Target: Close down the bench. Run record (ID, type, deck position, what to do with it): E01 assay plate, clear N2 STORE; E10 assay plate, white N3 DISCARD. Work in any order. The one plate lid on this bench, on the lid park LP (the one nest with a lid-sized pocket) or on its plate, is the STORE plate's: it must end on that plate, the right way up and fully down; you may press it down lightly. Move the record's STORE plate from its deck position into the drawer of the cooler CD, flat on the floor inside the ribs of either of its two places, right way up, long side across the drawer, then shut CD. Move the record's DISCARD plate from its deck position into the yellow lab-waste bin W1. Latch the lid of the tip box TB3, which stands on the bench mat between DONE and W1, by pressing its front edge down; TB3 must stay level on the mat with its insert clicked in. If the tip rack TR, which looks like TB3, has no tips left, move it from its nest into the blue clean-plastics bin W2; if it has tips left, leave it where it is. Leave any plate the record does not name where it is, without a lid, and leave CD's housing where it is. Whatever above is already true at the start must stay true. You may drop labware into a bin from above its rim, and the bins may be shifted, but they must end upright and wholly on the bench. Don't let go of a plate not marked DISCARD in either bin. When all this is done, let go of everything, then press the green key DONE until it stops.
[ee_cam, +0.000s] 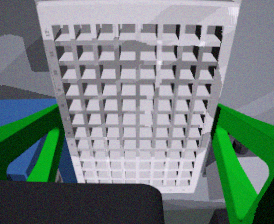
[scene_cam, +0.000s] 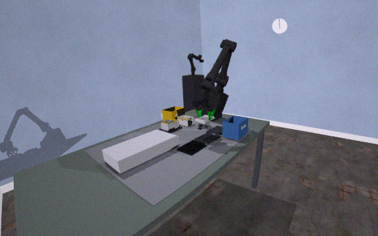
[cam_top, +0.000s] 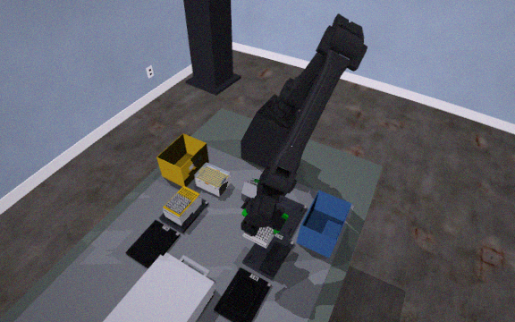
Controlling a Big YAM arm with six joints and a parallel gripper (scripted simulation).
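My gripper is now 130 mm past the yellow bin W1, 490 mm to the left of it and 110 mm above it. Also, from my hand: white assay plate: right at my hand; N3 label: 70 mm behind, 30 mm to the left, 130 mm below; black lid park nest: 160 mm behind, 140 mm below.
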